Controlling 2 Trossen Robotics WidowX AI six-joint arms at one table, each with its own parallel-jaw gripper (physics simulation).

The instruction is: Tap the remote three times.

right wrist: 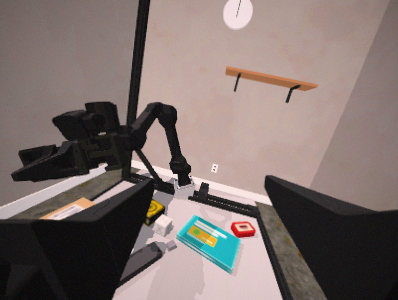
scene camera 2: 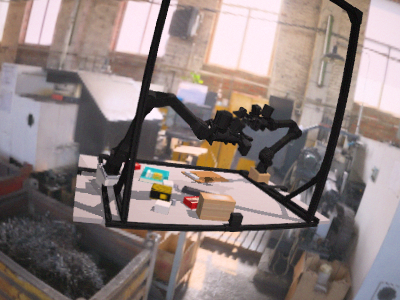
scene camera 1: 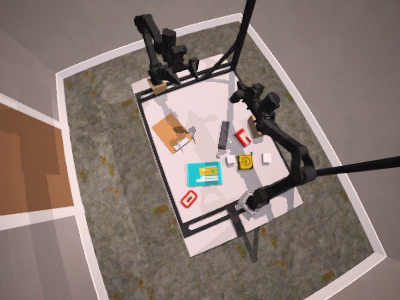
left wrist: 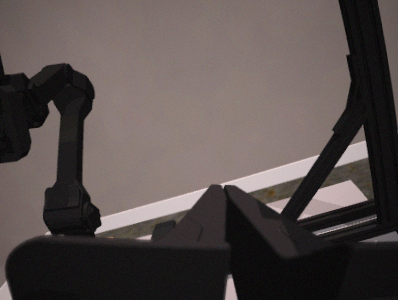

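My left gripper (left wrist: pixel 221 196) is shut and holds nothing. My right gripper (scene camera 1: pixel 189 81), which is also there in the right wrist view (right wrist: pixel 209 182), is open and holds nothing. A remote (right wrist: pixel 140 260) rests on the table; in the left wrist view the remote is out of frame. On the table rests a clipboard (scene camera 1: pixel 172 133) too, and in the right wrist view the clipboard is out of frame.
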